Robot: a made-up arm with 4 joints.
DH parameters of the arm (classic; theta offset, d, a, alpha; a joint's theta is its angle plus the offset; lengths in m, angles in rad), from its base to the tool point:
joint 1: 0.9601 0 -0.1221 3.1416
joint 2: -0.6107 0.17 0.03 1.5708
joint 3: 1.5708 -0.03 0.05 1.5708
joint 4: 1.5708 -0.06 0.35 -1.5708
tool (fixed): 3.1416 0.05 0 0
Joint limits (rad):
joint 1: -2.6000..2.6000
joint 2: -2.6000..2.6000
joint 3: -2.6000..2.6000
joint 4: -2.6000..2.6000
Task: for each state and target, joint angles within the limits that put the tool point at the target. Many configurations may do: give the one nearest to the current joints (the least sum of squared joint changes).
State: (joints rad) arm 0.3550 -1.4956 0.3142 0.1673
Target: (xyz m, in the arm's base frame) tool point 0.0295 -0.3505 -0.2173
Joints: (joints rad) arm -0.4961 -2.3526 0.3307 -0.2002
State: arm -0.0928 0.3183 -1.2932 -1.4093
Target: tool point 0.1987 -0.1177 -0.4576
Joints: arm -0.6532 0.8559 -0.9213 -1.9123
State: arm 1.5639 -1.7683 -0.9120 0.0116
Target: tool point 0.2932 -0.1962 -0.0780
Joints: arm 0.8228 -1.6075 -0.6556 0.5019
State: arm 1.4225 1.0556 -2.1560 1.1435
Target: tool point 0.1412 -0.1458 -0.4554
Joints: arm 1.5600 1.0160 -2.5606 1.3360
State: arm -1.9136 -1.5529 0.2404 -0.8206
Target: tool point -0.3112 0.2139 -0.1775
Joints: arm -2.5369 -2.1363 0.3654 -0.0881
